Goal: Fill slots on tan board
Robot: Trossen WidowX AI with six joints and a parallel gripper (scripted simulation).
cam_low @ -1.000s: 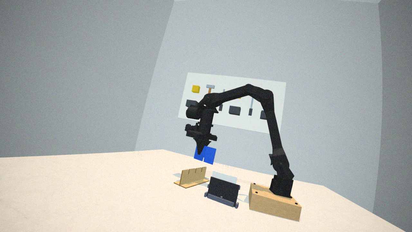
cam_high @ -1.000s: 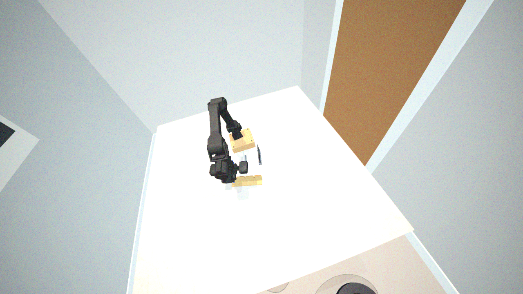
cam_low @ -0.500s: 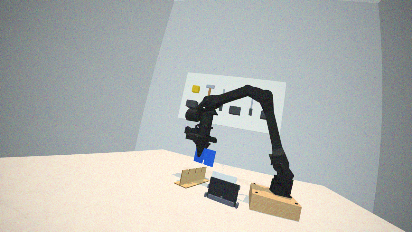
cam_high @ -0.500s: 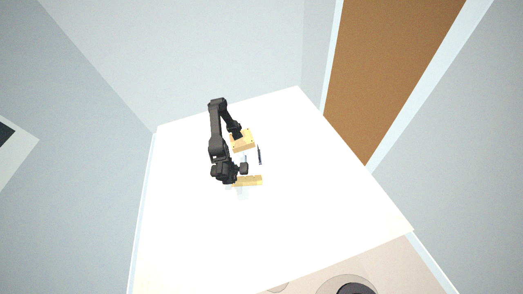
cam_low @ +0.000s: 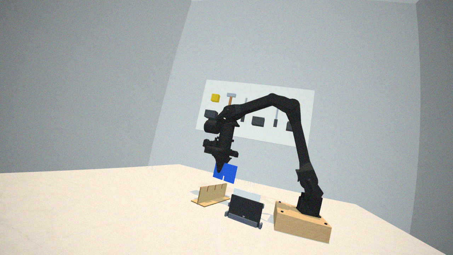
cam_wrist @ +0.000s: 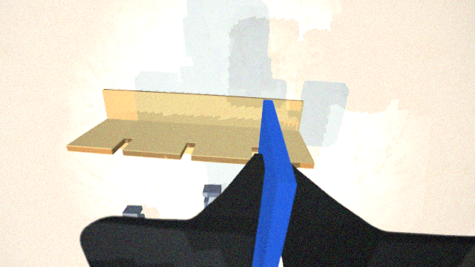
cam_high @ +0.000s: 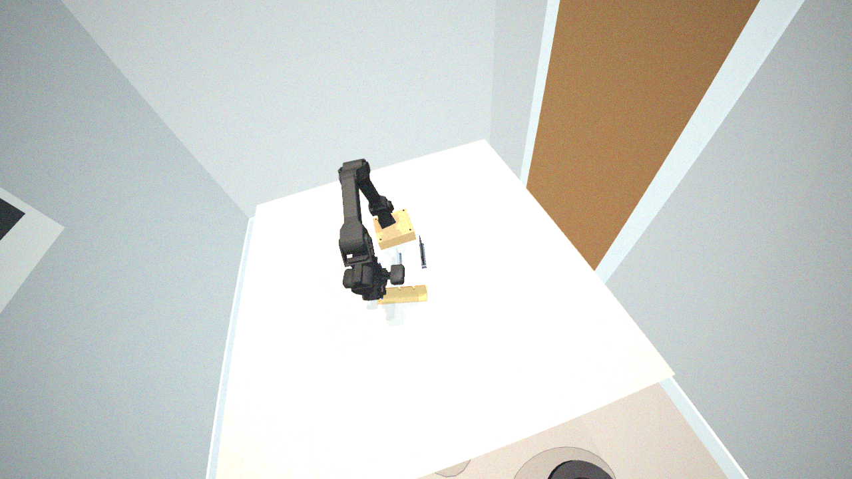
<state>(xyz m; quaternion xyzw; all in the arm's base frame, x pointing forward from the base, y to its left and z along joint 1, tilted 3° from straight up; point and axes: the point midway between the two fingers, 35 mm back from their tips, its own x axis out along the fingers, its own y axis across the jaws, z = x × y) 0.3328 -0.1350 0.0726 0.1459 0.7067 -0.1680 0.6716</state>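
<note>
Right now my gripper tip is 2 cm past the blue board and 1 cm to the right of it. The rest, counted from my gripper tip: tan board: 7 cm below, 6 cm to the left; then black board: 20 cm to the left, 12 cm behind, 7 cm below.
</note>
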